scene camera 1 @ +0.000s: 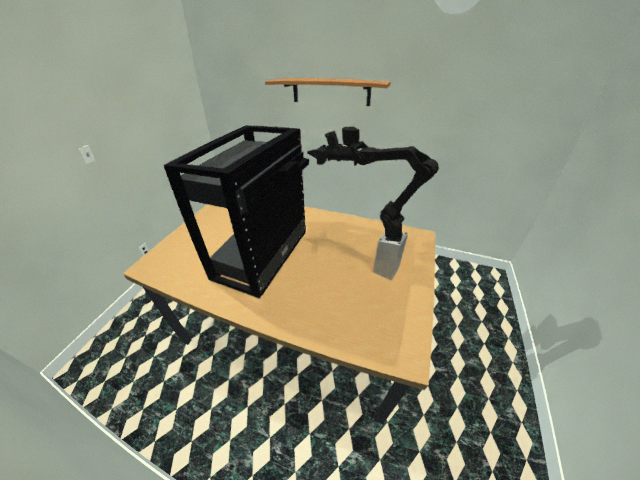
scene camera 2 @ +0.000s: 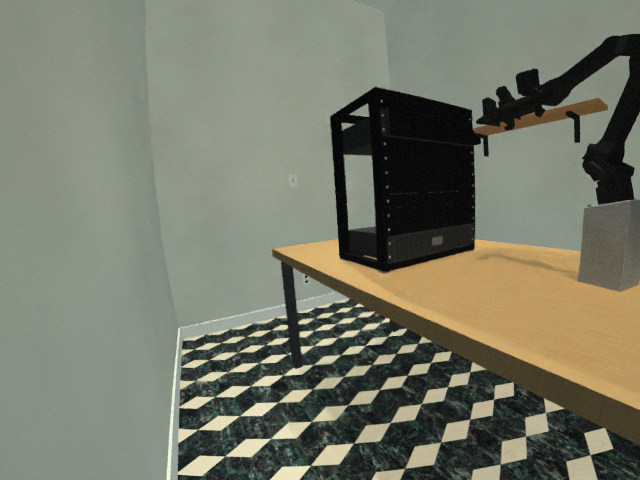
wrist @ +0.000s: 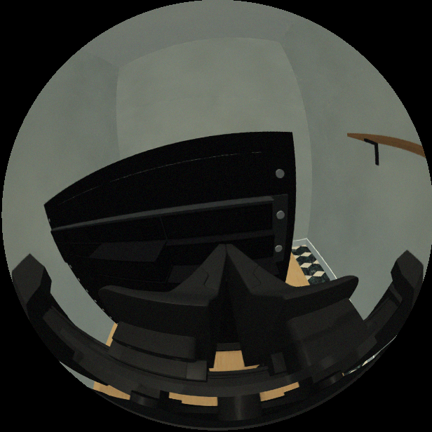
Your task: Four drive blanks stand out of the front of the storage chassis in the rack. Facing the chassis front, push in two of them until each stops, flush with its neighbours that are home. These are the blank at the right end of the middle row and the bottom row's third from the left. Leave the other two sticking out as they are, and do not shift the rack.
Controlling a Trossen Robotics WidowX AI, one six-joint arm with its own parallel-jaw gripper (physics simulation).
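Frame: origin at the arm's base, x ahead, y left, z up, level; centimetres.
Seen in the pictures: gripper, fingertip midpoint: [scene camera 1: 307, 152] [scene camera 2: 476, 122]; arm's base at its link origin: [scene camera 1: 394, 236] [scene camera 2: 617, 202].
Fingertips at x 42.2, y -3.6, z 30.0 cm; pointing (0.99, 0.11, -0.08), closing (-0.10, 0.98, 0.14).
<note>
Offsets run from my fingertips to a thing's middle. Level surfaces: height alone.
The black rack {dx +19.5, dy +18.4, dz -21.5 cm} [scene camera 1: 240, 232] [scene camera 2: 381, 180] [wrist: 287, 175] stands upright with the storage chassis [wrist: 215, 217] in its upper part. In the wrist view one blank [wrist: 127, 251] sticks out left of centre, its top face showing. Another protruding blank [wrist: 187, 274] lies lower, partly hidden behind the fingers. Dark blanks {dx +6.8, dy +12.2, dz -3.2 cm} [scene camera 1: 293, 167] also stand out near the front's far upper end in scene camera 1. Seams are too dark to tell every row and column. My gripper [scene camera 1: 309, 152] [scene camera 2: 478, 121] [wrist: 224, 250] is shut and empty, its tips in front of the chassis's right part, apparently clear of the blanks.
The rack stands on a wooden table {dz -50.8 cm} [scene camera 1: 330, 310] [scene camera 2: 516, 289]. The arm's grey base block [scene camera 1: 390, 258] [scene camera 2: 610, 245] faces the rack front. A wooden wall shelf [scene camera 1: 328, 82] [scene camera 2: 547, 117] [wrist: 395, 140] hangs behind. A grey lower panel {dx +6.1, dy +17.7, dz -43.2 cm} [scene camera 2: 421, 244] shows in the rack.
</note>
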